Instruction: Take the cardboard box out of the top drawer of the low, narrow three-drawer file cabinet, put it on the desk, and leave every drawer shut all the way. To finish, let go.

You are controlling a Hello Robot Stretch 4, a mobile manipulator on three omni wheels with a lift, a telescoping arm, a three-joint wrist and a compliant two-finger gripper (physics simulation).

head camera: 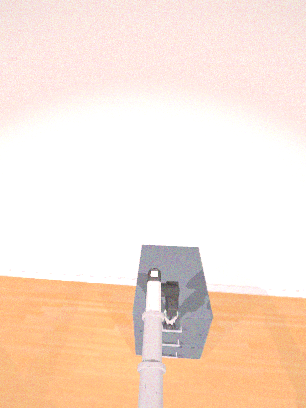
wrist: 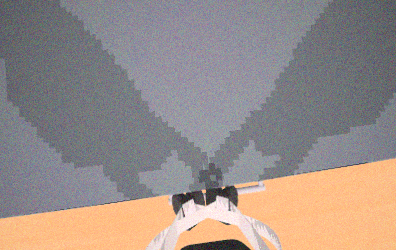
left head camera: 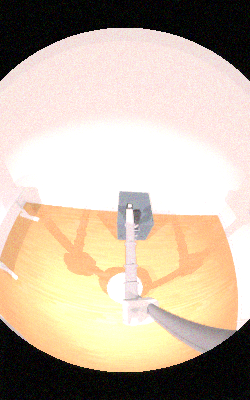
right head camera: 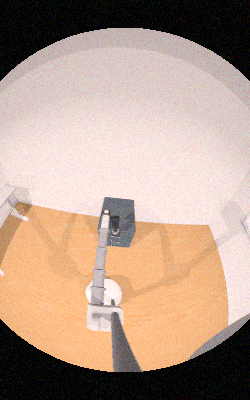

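Where they show: gripper, fingertip midpoint: (head camera: 169, 328) (wrist: 204, 195) (right head camera: 114, 235); robot's base, origin of the base link: (right head camera: 104, 292).
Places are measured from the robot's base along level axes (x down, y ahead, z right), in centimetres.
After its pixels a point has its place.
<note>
The low grey three-drawer file cabinet (head camera: 170, 257) @[x -49.2, y 109.8, z 10.9 cm] (left head camera: 134, 197) @[x -49.2, y 109.5, z 11.4 cm] (right head camera: 120, 204) @[x -49.2, y 108.8, z 14.0 cm] stands against the wall, and its top fills much of the wrist view (wrist: 210, 60) @[x -49.2, y 78.2, z 11.0 cm]. Its drawers look shut. The top drawer's handle (head camera: 175, 331) @[x -40.0, y 65.7, z 12.1 cm] (wrist: 252, 189) @[x -40.2, y 66.0, z 14.1 cm] is a thin light bar at the front. My gripper (head camera: 171, 326) @[x -41.5, y 66.6, z 8.7 cm] (wrist: 204, 195) @[x -41.5, y 66.6, z 8.7 cm] points down at the cabinet's front edge. Its dark fingertips are together except for a thin gap and cover the middle of the handle bar. Whether they are above or behind the bar is hard to tell. The cardboard box does not show.
A white piece of furniture with legs, perhaps the desk (left head camera: 10, 220) (right head camera: 4, 202), stands at the far left. My telescoping arm (head camera: 151, 345) @[x -83.5, y 39.7, z -0.2 cm] (left head camera: 130, 255) @[x -83.8, y 25.5, z 0.0 cm] (right head camera: 99, 260) @[x -83.8, y 25.8, z 0.0 cm] reaches over the wooden floor to the cabinet. A white wall (head camera: 150, 175) @[x -103.9, y 125.2, z -4.1 cm] stands behind it.
</note>
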